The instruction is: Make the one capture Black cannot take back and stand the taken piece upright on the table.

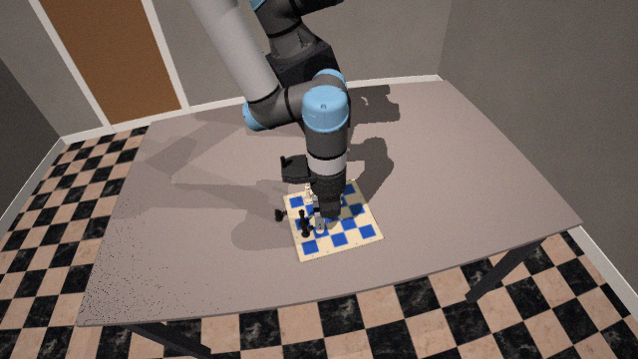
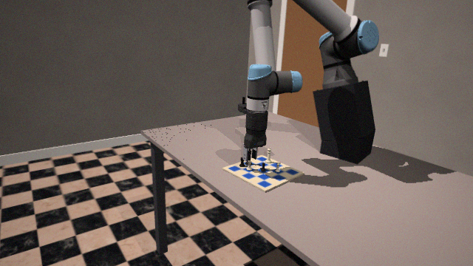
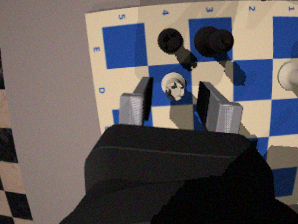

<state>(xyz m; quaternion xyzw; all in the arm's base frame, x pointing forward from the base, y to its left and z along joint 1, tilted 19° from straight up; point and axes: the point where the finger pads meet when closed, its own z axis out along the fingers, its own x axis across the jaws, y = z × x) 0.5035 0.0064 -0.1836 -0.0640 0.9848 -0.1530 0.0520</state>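
Right now my hand is 40 mm to the left of the tall black piece, 30 mm above it and 20 mm past it. Round my hand: blue-and-cream chessboard (60 mm below, 40 mm behind, 30 mm to the left); black pawn (40 mm below, 40 mm behind, 30 mm to the left); tall white piece (110 mm behind, 30 mm to the right, 30 mm below).
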